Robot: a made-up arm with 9 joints. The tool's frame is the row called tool. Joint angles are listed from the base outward. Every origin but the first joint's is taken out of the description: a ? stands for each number. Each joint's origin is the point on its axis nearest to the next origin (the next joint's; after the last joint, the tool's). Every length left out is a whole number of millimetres.
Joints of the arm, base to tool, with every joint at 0 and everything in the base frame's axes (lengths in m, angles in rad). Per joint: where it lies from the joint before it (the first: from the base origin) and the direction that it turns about. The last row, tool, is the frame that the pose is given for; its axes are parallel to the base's.
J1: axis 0 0 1 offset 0 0 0.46
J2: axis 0 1 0 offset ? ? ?
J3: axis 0 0 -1 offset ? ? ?
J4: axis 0 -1 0 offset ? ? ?
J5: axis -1 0 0 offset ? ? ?
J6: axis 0 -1 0 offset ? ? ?
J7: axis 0 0 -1 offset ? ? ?
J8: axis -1 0 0 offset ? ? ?
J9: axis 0 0 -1 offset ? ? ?
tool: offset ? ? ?
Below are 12 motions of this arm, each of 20 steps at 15 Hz.
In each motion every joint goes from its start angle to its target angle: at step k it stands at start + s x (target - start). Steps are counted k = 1, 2, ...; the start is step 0. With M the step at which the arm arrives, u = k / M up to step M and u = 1 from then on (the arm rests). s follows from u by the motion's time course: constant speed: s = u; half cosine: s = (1 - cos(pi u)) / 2; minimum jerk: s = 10 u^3 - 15 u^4 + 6 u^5.
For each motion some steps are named. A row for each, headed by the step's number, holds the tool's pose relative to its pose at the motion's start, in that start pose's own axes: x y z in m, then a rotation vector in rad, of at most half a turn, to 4 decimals.
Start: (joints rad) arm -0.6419 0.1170 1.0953 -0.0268 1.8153 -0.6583 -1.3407 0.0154 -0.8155
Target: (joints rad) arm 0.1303 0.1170 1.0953 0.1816 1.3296 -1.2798 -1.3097 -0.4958 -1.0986
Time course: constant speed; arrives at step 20
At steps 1, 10, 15, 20:
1: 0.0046 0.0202 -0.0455 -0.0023 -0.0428 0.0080
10: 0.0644 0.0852 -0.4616 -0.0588 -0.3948 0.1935
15: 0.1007 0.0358 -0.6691 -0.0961 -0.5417 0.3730
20: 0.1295 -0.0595 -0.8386 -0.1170 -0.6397 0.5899

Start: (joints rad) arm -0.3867 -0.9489 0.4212 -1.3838 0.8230 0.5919 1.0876 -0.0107 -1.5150
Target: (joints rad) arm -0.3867 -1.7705 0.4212 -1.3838 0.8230 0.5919 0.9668 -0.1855 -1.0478
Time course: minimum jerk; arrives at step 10
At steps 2, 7, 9, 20:
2: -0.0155 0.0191 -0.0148 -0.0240 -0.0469 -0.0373
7: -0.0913 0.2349 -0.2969 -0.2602 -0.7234 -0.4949
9: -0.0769 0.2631 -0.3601 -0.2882 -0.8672 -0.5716
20: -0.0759 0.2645 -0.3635 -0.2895 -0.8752 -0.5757

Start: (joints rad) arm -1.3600 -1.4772 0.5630 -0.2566 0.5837 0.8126 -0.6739 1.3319 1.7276
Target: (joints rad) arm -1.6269 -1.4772 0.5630 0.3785 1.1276 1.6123 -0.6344 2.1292 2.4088
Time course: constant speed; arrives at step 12
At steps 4, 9, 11, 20:
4: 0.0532 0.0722 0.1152 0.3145 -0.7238 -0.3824
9: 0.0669 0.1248 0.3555 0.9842 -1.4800 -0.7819
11: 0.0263 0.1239 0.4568 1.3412 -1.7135 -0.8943
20: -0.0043 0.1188 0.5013 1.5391 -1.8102 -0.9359

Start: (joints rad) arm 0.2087 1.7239 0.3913 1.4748 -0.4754 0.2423 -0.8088 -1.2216 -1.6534
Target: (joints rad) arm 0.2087 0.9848 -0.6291 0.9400 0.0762 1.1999 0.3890 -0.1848 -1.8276
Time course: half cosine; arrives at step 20
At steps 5, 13, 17, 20:
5: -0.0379 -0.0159 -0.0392 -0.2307 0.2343 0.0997
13: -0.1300 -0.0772 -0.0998 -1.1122 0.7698 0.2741
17: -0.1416 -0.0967 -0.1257 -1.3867 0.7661 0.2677
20: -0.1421 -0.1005 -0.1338 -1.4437 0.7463 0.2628

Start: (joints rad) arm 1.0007 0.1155 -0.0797 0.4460 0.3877 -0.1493 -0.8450 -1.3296 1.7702
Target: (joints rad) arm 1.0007 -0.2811 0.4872 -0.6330 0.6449 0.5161 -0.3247 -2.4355 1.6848
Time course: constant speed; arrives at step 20
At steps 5, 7, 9, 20:
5: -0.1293 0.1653 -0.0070 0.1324 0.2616 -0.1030
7: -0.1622 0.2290 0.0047 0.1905 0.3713 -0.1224
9: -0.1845 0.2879 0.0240 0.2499 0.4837 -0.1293
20: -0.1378 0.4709 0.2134 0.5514 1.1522 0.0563

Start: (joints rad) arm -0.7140 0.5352 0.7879 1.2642 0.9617 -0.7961 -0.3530 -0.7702 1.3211
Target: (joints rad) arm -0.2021 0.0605 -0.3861 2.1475 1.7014 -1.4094 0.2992 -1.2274 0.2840
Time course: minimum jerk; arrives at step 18
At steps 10, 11, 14, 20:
10: 0.3820 -0.2972 -0.0623 0.8926 0.8566 0.4710
11: 0.4701 -0.3036 -0.0254 1.0114 1.0182 0.4819
14: 0.7280 -0.2648 0.0873 1.1970 1.3839 0.4205
20: 0.8339 -0.2273 0.1271 1.2257 1.5040 0.3759

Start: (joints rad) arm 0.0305 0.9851 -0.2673 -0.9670 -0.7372 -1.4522 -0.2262 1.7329 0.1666
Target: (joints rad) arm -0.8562 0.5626 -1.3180 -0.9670 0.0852 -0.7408 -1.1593 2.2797 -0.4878
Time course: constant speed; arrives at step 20
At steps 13, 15, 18, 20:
13: -0.0803 0.2451 0.4045 -1.3140 0.0274 0.0794
15: -0.0764 0.3438 0.4658 -1.5251 0.0992 0.0795
18: -0.0487 0.5126 0.5503 -1.8281 0.2501 0.0820
20: -0.0122 0.6335 0.6016 -2.0158 0.3793 0.0891

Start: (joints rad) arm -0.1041 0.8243 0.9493 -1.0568 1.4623 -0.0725 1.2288 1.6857 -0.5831
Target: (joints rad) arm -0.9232 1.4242 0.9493 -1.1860 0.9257 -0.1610 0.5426 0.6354 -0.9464
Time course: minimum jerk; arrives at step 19
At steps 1, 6, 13, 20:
1: 0.0007 -0.0012 -0.0016 -0.0004 -0.0026 0.0016
6: 0.1513 -0.1837 -0.1881 -0.0567 -0.3449 0.2504
13: 1.1199 -0.5879 -0.1121 -0.2873 -1.2262 1.4935
20: 1.3620 -0.5370 0.1064 -0.3800 -1.3301 1.9478

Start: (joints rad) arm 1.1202 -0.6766 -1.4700 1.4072 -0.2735 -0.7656 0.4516 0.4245 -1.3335
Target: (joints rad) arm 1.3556 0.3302 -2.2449 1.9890 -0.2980 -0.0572 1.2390 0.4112 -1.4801
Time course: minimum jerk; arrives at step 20
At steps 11, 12, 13, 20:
11: 0.2245 0.1729 -0.5253 0.1637 -1.2345 -0.4840
12: 0.2953 0.1910 -0.5406 0.2282 -1.4319 -0.5680
13: 0.3574 0.2038 -0.5391 0.2957 -1.6149 -0.6458
20: 0.4958 0.2197 -0.4743 0.5267 -2.1433 -0.8661

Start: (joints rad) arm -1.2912 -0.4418 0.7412 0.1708 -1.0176 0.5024 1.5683 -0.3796 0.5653
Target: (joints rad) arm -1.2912 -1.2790 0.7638 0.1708 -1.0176 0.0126 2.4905 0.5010 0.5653
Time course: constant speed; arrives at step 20
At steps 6, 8, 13, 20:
6: 0.0344 0.2081 0.0764 -0.3392 -0.0429 -0.2636
8: 0.0568 0.2712 0.0925 -0.4676 -0.0516 -0.3354
13: 0.1268 0.4107 0.1097 -0.8118 -0.0660 -0.4775
20: 0.2347 0.5572 0.0810 -1.3252 -0.0809 -0.5876

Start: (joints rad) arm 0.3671 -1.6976 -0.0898 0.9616 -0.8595 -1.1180 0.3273 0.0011 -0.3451
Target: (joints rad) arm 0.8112 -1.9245 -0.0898 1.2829 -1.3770 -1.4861 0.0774 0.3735 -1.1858
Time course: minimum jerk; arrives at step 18
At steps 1, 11, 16, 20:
1: -0.0004 -0.0019 -0.0006 -0.0004 -0.0003 0.0029
11: 0.1970 -0.7255 -0.1715 -0.4046 -0.0889 1.2024
16: 0.3866 -0.8621 -0.1328 -0.7122 -0.0386 1.6100
20: 0.3939 -0.8652 -0.1299 -0.7261 -0.0346 1.6247

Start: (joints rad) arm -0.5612 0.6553 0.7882 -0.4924 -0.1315 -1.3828 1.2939 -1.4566 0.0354
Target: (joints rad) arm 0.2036 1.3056 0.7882 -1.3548 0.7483 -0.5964 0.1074 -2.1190 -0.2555
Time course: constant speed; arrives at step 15
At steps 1, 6, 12, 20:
1: -0.0270 0.0077 -0.0460 0.0238 -0.0437 0.0375
6: -0.1126 -0.0084 -0.3400 0.0807 -0.2338 0.2816
12: -0.0602 -0.0655 -0.6913 -0.0219 -0.3248 0.5135
20: 0.0047 -0.0465 -0.8116 -0.1002 -0.3115 0.5171

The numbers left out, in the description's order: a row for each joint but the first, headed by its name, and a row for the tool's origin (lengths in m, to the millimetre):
J2: -0.02 -0.11 0
J3: -0.01 0 0.01
J4: -0.05 0.19 0
J5: -0.03 0 0.09
J6: 0 -0.15 0.31
J7: 0.1 0 0.26
J8: -0.58 0.1 0
J9: 0 -0.1 -0.12
tool: -0.26 0 0

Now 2 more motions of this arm.
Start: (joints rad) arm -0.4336 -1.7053 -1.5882 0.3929 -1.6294 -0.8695 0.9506 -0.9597 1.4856
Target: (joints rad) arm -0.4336 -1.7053 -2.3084 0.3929 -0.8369 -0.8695 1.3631 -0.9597 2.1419
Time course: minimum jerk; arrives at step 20
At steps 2, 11, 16, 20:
2: -0.0034 0.0026 -0.0056 0.0046 -0.0066 -0.0107
11: -0.0341 0.1857 -0.3591 0.4198 -0.4259 -0.5961
16: 0.0834 0.2531 -0.4859 0.7513 -0.6089 -0.7807
20: 0.1071 0.2599 -0.4986 0.8101 -0.6309 -0.7976

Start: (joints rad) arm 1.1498 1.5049 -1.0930 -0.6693 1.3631 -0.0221 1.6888 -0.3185 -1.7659
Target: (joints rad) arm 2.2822 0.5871 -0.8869 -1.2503 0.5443 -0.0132 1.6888 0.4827 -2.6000
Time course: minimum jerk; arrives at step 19
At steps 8, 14, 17, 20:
8: 0.1446 -0.0171 0.0461 0.1605 0.6891 0.5547
14: 0.4030 0.0954 -0.2444 0.5229 1.6991 0.8346
17: 0.4203 0.1120 -0.3391 0.6139 1.8674 0.7879
20: 0.4212 0.1131 -0.3479 0.6224 1.8816 0.7820

